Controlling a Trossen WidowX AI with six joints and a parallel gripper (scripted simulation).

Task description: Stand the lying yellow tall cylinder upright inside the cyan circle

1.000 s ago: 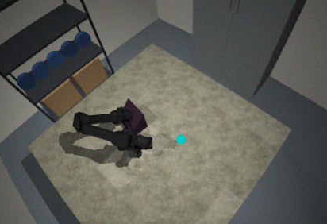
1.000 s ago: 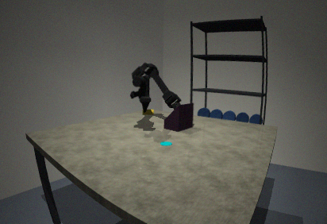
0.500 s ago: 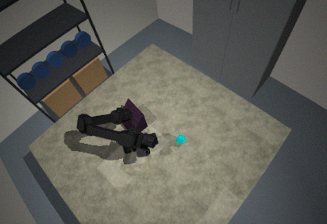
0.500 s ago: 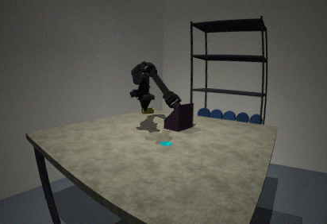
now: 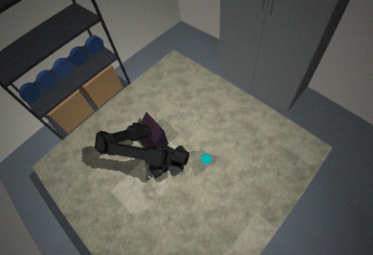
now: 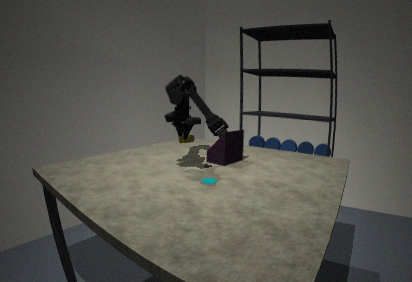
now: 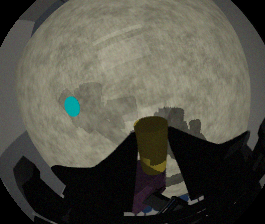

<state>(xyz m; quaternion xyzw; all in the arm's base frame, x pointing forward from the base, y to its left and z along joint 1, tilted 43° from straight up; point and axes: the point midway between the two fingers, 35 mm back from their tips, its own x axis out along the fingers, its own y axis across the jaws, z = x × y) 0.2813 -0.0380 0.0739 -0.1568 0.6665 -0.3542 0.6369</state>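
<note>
Now: gripper tip 20 mm past the yellow cylinder and 10 mm to the right of it. Round my gripper tip: cyan circle 70 mm ahead, 190 mm to the left, 140 mm below.
</note>
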